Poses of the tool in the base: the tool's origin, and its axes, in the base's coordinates. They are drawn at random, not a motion.
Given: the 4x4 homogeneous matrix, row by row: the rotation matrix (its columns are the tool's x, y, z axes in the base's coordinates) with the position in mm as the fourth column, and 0 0 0 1 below. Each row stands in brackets.
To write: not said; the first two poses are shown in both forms.
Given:
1: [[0.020 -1.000 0.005 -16], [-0.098 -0.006 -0.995 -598], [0.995 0.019 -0.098 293], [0 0 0 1]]
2: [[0.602 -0.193 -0.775 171], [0.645 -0.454 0.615 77], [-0.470 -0.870 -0.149 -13], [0 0 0 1]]
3: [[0.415 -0.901 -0.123 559], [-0.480 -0.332 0.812 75], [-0.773 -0.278 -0.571 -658], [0 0 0 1]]
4: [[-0.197 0.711 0.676 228], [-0.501 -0.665 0.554 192], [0.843 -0.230 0.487 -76], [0 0 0 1]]
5: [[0.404 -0.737 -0.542 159], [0.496 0.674 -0.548 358], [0.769 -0.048 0.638 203], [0 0 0 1]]
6: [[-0.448 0.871 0.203 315], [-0.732 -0.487 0.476 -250], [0.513 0.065 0.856 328], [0 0 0 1]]
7: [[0.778 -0.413 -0.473 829], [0.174 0.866 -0.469 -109], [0.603 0.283 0.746 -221], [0 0 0 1]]
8: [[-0.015 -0.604 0.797 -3], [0.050 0.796 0.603 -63], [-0.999 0.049 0.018 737], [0 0 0 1]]
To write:
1:
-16 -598 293
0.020 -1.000 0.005
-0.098 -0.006 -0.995
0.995 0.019 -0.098

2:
171 77 -13
0.602 -0.193 -0.775
0.645 -0.454 0.615
-0.470 -0.870 -0.149

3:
559 75 -658
0.415 -0.901 -0.123
-0.480 -0.332 0.812
-0.773 -0.278 -0.571

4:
228 192 -76
-0.197 0.711 0.676
-0.501 -0.665 0.554
0.843 -0.230 0.487

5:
159 358 203
0.404 -0.737 -0.542
0.496 0.674 -0.548
0.769 -0.048 0.638

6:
315 -250 328
-0.448 0.871 0.203
-0.732 -0.487 0.476
0.513 0.065 0.856

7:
829 -109 -221
0.778 -0.413 -0.473
0.174 0.866 -0.469
0.603 0.283 0.746

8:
-3 -63 737
-0.015 -0.604 0.797
0.050 0.796 0.603
-0.999 0.049 0.018

